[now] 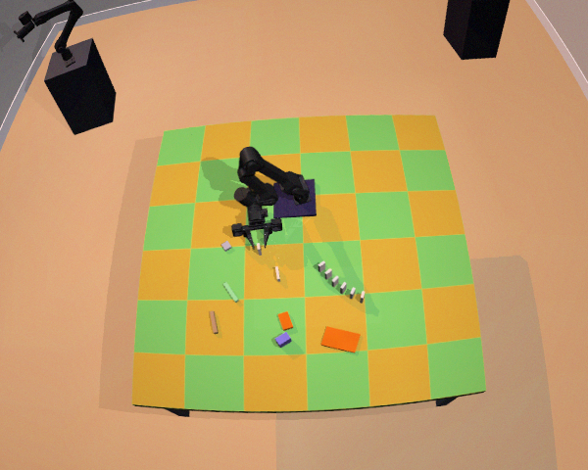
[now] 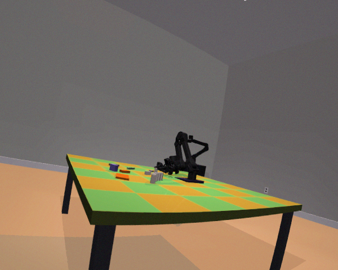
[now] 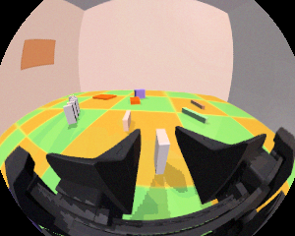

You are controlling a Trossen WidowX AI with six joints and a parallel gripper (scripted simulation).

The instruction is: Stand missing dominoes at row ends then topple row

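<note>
Now: gripper tip 140 mm to the left of the green bar, 130 mm short of it and 40 mm above it. From my gripper tip the other things lie so: brown bar 230 mm ahead, 220 mm to the right, 40 mm below; then grey block 120 mm to the right, 60 mm behind, 40 mm below; then orange block 280 mm ahead, 40 mm below, 30 mm to the left.
</note>
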